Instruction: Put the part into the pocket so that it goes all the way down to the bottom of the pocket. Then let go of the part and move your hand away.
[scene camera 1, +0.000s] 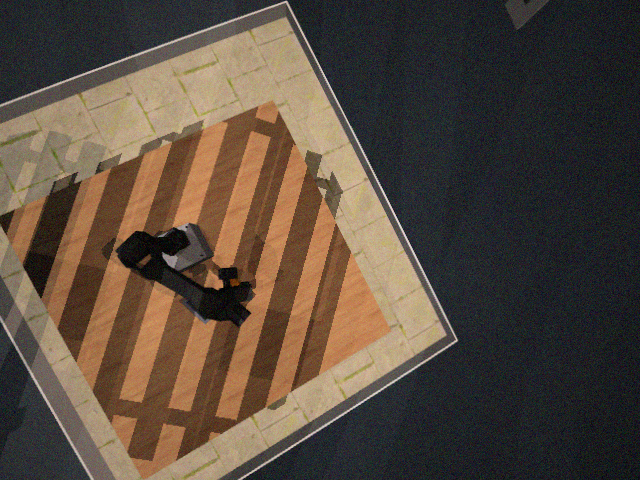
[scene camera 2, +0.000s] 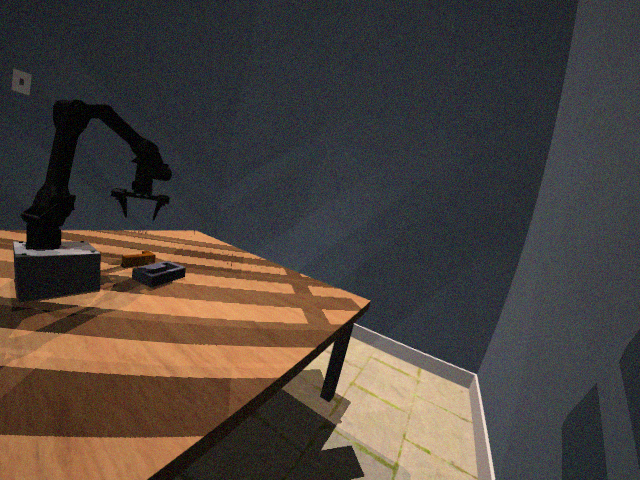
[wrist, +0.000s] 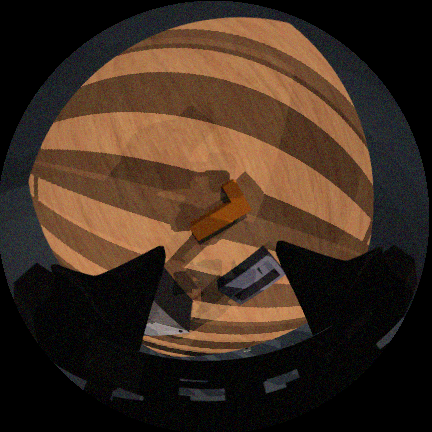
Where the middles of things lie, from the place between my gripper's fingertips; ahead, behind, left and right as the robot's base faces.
Labels:
The orange L-shaped part (wrist: 236, 205) lies 150 mm below my hand and 10 mm to the right of it. From my hand the other things lie so: dark grey pocket block (scene camera 2: 152, 275) 190 mm to the right, 150 mm below, 10 mm ahead.

